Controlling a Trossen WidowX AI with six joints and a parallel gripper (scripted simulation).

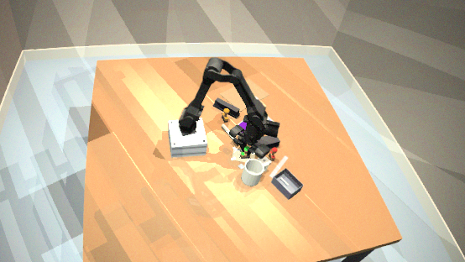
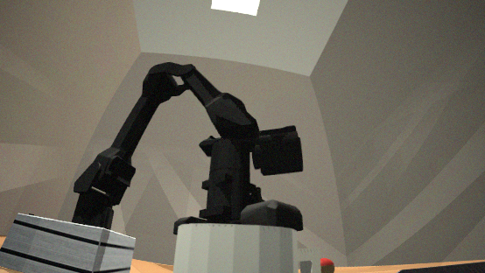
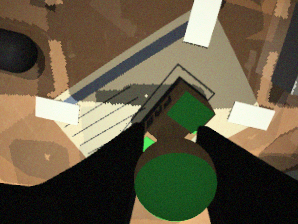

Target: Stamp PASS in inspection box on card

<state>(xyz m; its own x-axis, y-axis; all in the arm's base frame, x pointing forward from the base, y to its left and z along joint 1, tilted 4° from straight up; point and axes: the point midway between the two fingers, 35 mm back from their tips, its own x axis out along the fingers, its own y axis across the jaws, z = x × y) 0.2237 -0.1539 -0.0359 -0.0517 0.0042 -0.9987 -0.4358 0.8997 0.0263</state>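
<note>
My gripper tip is 1 cm to the right of the card and 3 cm above it. Also, from my gripper tip: green-knobbed stamp right at my gripper tip; then grey cup 1 cm behind, 11 cm to the right, 1 cm above; then grey block 7 cm ahead, 6 cm to the right, 1 cm below.
</note>
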